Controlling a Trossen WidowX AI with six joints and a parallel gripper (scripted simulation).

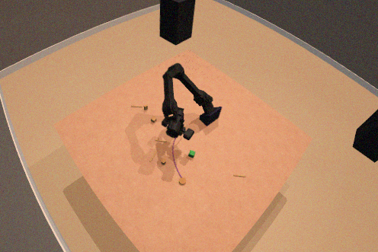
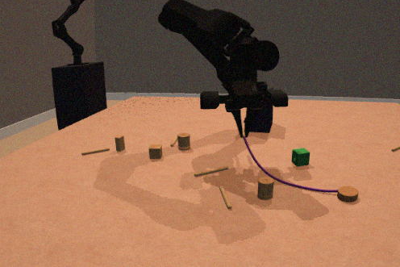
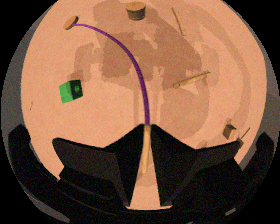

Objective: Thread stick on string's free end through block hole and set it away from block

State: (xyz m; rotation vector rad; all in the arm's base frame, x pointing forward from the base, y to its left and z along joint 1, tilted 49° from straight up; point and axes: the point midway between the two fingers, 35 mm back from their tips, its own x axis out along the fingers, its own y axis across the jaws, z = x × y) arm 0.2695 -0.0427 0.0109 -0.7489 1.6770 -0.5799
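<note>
My gripper tip is now 130 mm to the right of the green block, 40 mm above it and 10 mm short of it. The rest, counted from my gripper tip: round wooden button 200 mm to the left, 170 mm ahead, 50 mm below; then wooden cylinder 160 mm ahead, 50 mm to the left, 40 mm below; then wooden cube 210 mm to the right, 40 mm below.
</note>
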